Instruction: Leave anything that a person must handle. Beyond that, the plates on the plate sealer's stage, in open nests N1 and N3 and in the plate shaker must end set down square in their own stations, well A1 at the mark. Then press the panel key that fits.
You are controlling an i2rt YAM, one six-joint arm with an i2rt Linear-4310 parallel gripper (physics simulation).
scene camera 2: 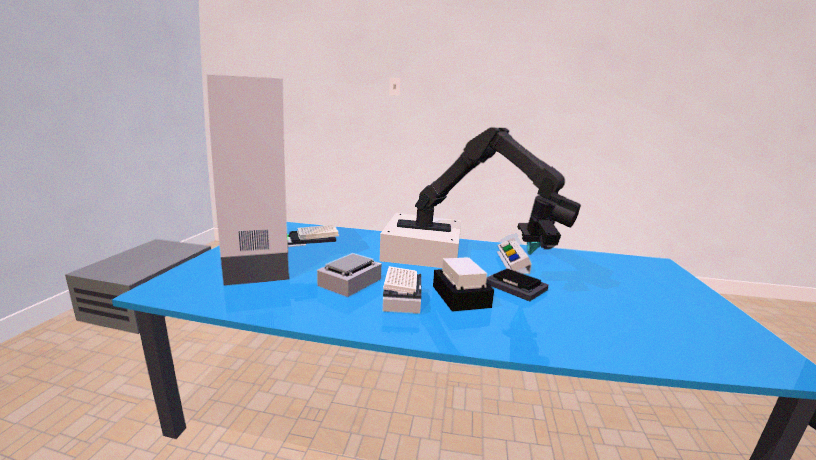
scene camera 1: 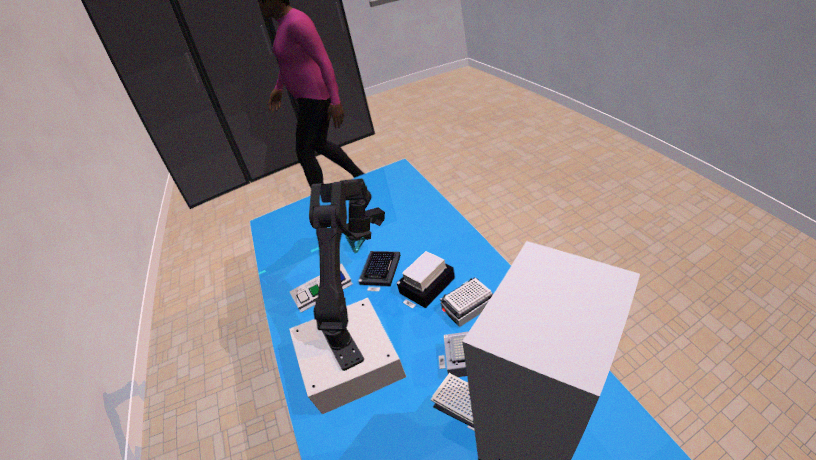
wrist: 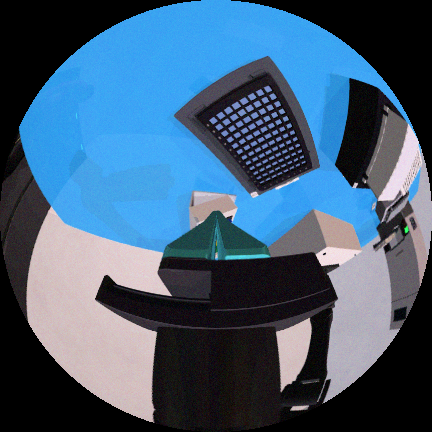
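Note:
My gripper (scene camera 1: 357, 246) (scene camera 2: 532, 248) (wrist: 215, 216) is shut and empty, its teal fingertips above the table near the key panel (scene camera 1: 314, 290) (scene camera 2: 510, 252) (wrist: 211, 207), which the fingers partly hide in the wrist view. A black plate (scene camera 1: 381, 266) (scene camera 2: 516, 280) (wrist: 260, 137) lies in a dark nest. Beside it, a white block-like item (scene camera 1: 424, 268) (scene camera 2: 464, 272) sits on a black base. A white plate (scene camera 1: 467, 297) (scene camera 2: 401, 280) is on a pale base. A grey device (scene camera 1: 455, 364) (scene camera 2: 348, 280) bears a plate. Another white plate (scene camera 1: 453, 393) (scene camera 2: 317, 232) is partly behind the tower in scene view 1. Labels are unreadable.
A tall pale tower (scene camera 1: 548, 314) (scene camera 2: 248, 165) stands on the blue table (scene camera 1: 400, 188) (scene camera 2: 628, 320). The arm's white base block (scene camera 1: 365, 325) (scene camera 2: 420, 249) is behind the devices in scene view 2. A person (scene camera 1: 305, 62) in pink is beyond the table's far end, by dark cabinets (scene camera 1: 222, 74).

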